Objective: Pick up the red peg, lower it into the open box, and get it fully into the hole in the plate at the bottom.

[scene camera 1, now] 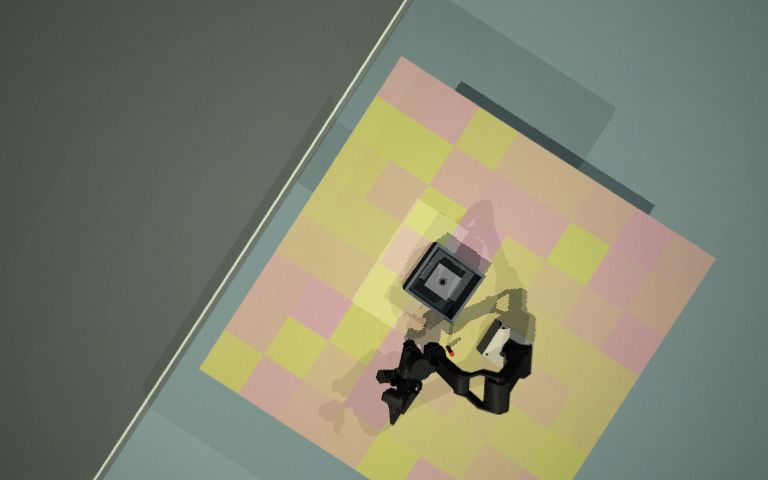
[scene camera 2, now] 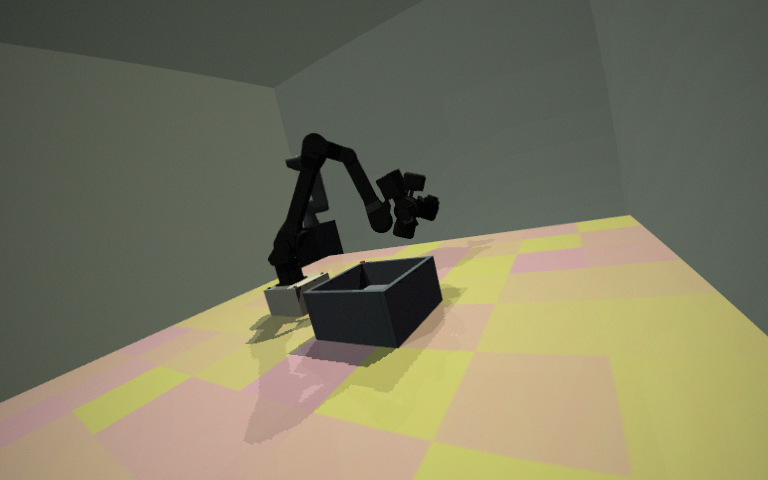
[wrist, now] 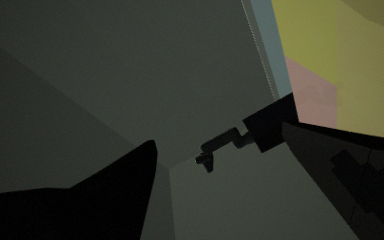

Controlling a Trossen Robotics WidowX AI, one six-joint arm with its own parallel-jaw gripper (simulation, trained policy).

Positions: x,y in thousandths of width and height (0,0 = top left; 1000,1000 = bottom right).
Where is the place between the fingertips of the gripper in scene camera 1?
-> At 518,874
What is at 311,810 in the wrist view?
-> The gripper.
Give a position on a dark box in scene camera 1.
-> At 585,645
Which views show the dark box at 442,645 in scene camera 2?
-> Scene camera 1 and scene camera 2 only.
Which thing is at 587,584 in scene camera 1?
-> A grey plate.
